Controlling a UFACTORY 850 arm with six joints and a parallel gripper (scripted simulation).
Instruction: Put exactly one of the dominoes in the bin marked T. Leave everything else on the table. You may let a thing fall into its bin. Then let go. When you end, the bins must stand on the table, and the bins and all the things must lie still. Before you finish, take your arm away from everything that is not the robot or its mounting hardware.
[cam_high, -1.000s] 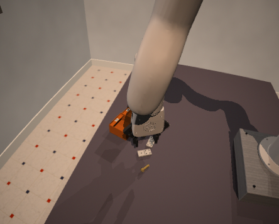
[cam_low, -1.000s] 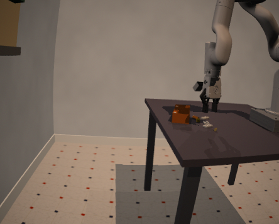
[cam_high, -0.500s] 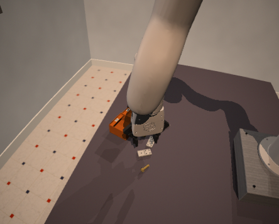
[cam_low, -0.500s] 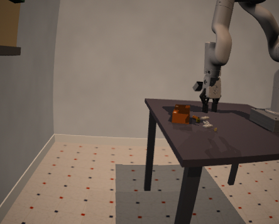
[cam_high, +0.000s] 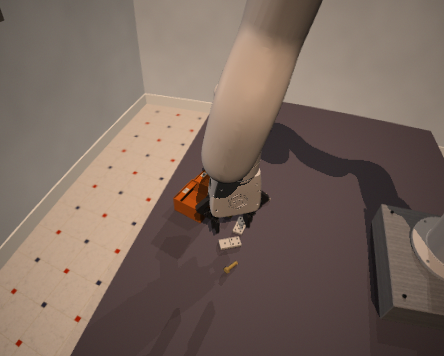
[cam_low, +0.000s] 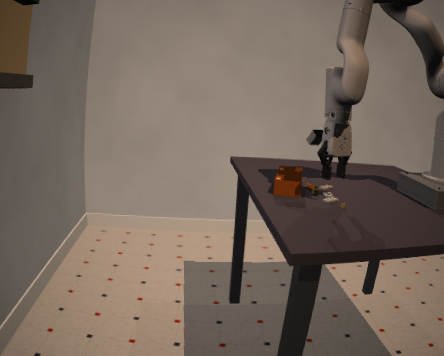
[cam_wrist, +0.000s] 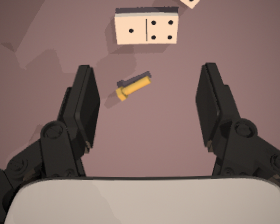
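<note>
The domino lies 80 mm below my hand. The rest, counted from my hand: yellow die 80 mm to the right, 80 mm below, 40 mm ahead; brass bolt 80 mm below, 60 mm to the left, 30 mm behind; orange cylinder 150 mm to the right, 80 mm below, 40 mm ahead.
</note>
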